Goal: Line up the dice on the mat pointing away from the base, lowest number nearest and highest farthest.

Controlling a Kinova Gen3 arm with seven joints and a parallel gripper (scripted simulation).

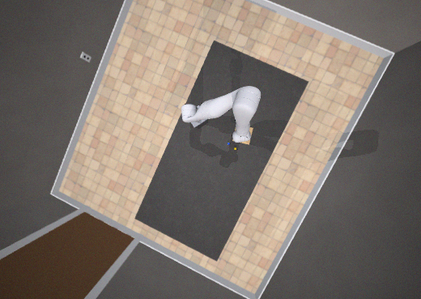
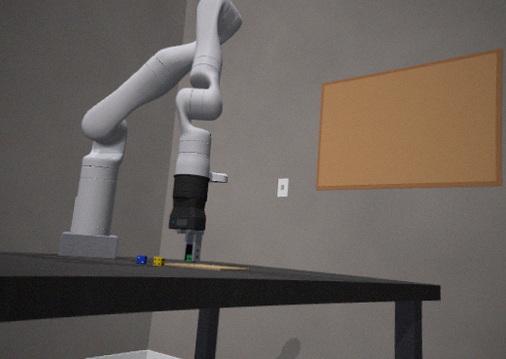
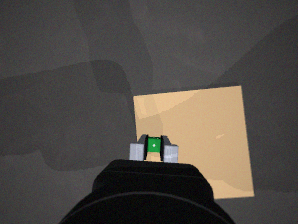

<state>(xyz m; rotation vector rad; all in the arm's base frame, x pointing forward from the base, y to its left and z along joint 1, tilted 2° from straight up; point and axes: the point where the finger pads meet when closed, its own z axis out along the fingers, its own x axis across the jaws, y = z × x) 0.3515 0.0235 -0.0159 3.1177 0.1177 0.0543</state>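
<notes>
My gripper is now 1 cm above the green die. From my hand the other things lie so: blue die: 2 cm behind, 11 cm to the right, 2 cm below; mat: 5 cm ahead, 3 cm below; yellow die: 4 cm ahead, 13 cm to the right, 2 cm below.
</notes>
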